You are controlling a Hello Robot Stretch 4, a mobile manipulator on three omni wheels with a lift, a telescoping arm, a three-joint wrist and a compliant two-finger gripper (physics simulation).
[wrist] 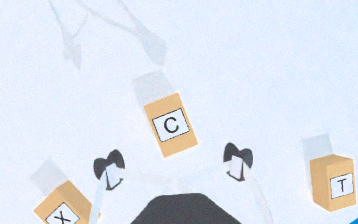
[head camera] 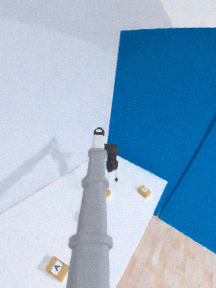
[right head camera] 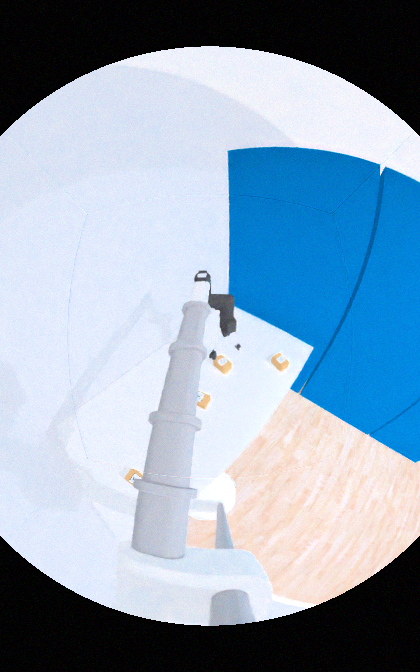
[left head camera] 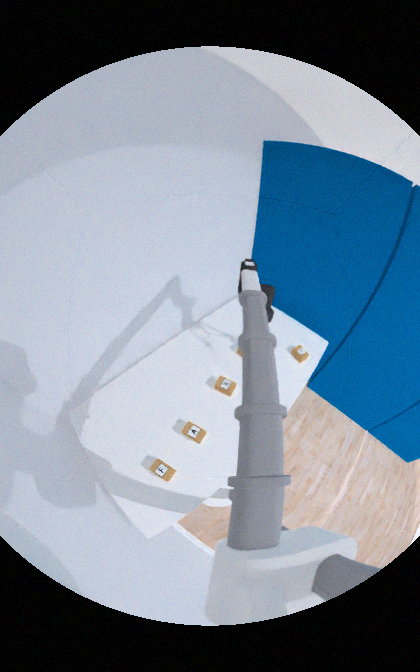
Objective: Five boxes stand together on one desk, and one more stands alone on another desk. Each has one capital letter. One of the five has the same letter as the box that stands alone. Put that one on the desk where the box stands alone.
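Places are measured from the robot's base along level axes (x down, y left, z ahead), in millimetres.
Where they show: gripper, fingertip midpoint: (wrist: 173, 159).
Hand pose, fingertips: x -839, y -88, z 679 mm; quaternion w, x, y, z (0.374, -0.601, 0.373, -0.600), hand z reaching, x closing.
Each offset is from my fingertips to the top centre of the thing. Level surfaces: height alone.
My gripper (right head camera: 225, 350) (wrist: 173, 159) is open and empty above the white desk {dx +146 mm} (head camera: 30, 240) (left head camera: 125, 420) (right head camera: 250, 395) (wrist: 260, 65). In the wrist view the box lettered C {dy +15, dx +96, dz +30 mm} (wrist: 171, 120) (right head camera: 222, 364) lies ahead, centred between the fingertips and beyond them. The T box {dy -318, dx +96, dz +46 mm} (wrist: 332, 184) (right head camera: 280, 362) (left head camera: 299, 353) (head camera: 144, 191) is at right, near the desk corner. The X box {dy +122, dx +96, dz -189 mm} (wrist: 67, 200) (right head camera: 204, 401) (left head camera: 225, 385) is at lower left, partly cut off. The A box {dy +241, dx +96, dz -434 mm} (left head camera: 193, 432) (head camera: 57, 268) and F box (left head camera: 162, 470) stand farther along. The lone box does not show.
The arm (head camera: 90, 215) (left head camera: 258, 380) (right head camera: 177, 390) stretches over the desk and hides part of it in the head views. A pale wall (left head camera: 165, 225) runs along one desk side. A blue surface (head camera: 165, 90) (left head camera: 320, 225) borders its far end; wooden floor (left head camera: 325, 450) (right head camera: 290, 475) lies at right.
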